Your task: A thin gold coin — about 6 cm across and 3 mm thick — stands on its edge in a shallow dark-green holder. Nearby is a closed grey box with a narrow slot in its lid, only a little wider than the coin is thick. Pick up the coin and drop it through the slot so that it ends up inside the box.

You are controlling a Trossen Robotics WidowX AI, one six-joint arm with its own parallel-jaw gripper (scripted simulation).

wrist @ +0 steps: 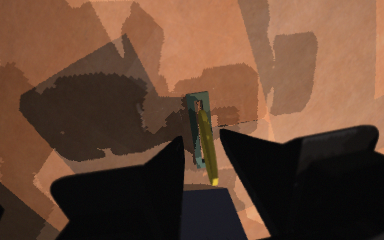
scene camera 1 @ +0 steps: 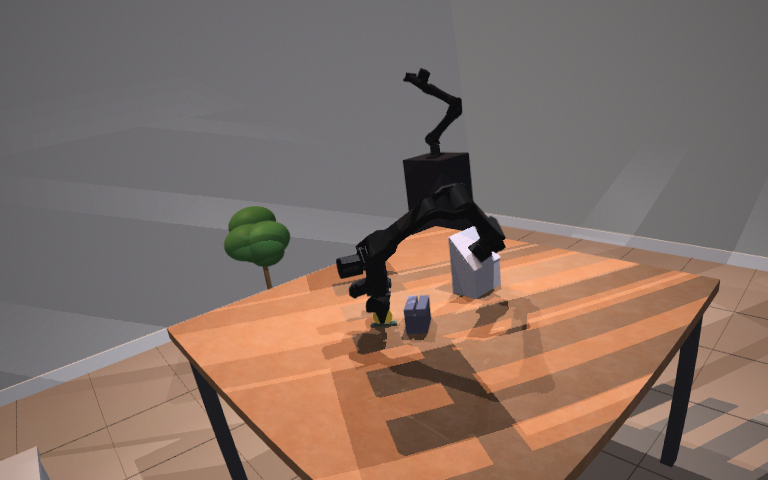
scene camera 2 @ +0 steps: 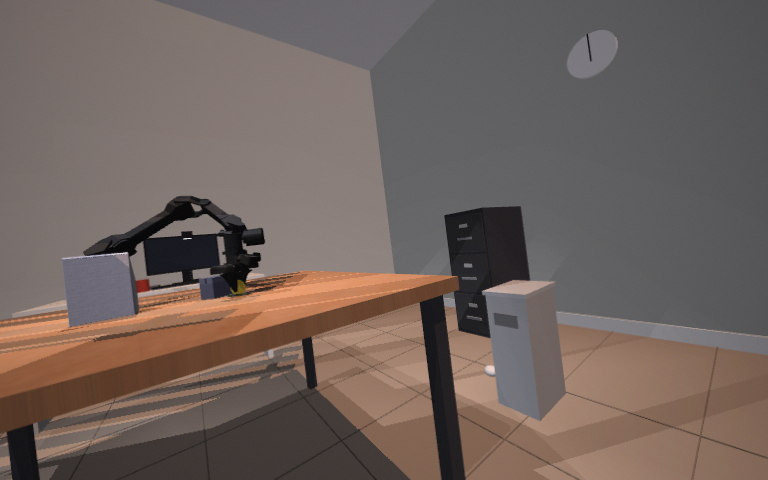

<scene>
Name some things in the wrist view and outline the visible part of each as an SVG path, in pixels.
My gripper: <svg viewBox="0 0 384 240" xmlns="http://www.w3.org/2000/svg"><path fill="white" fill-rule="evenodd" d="M0 205L1 221L5 209L3 209ZM182 136L177 136L150 159L149 162L144 164L62 176L53 181L49 189L52 199L55 200L62 213L69 220L55 240L181 240L185 153ZM378 128L375 125L351 126L295 137L284 143L271 142L228 129L220 129L220 140L224 151L271 236L257 240L384 240L384 154L374 151L379 139Z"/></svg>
A thin gold coin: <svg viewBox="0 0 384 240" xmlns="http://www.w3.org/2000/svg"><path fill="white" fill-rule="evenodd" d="M199 110L199 130L206 170L211 185L215 186L218 185L218 166L213 136L205 111Z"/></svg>
</scene>
